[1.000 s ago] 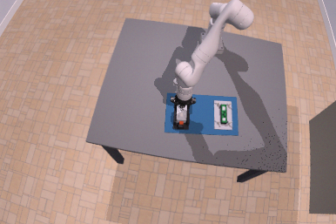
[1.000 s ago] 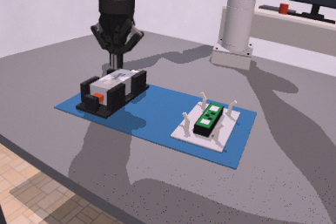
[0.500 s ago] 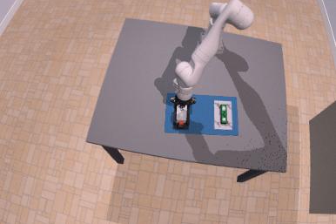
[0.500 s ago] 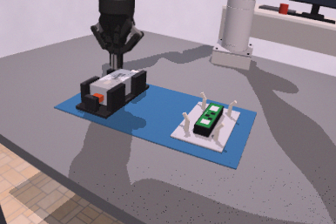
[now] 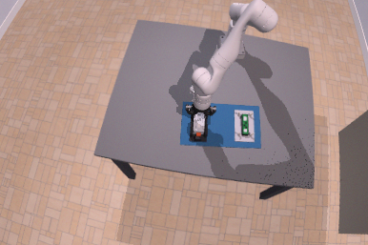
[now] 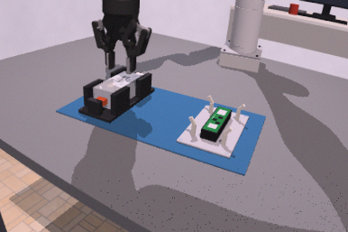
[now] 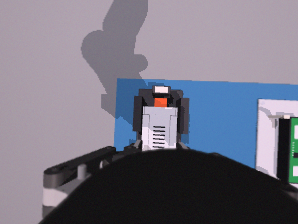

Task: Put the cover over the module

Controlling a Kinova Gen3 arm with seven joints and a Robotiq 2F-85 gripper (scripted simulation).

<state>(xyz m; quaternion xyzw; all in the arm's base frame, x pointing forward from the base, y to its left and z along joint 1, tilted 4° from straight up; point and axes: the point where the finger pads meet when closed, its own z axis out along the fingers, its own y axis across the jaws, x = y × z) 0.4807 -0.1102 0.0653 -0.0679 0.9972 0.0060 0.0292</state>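
Right now my hand is 60 mm above the light grey cover.
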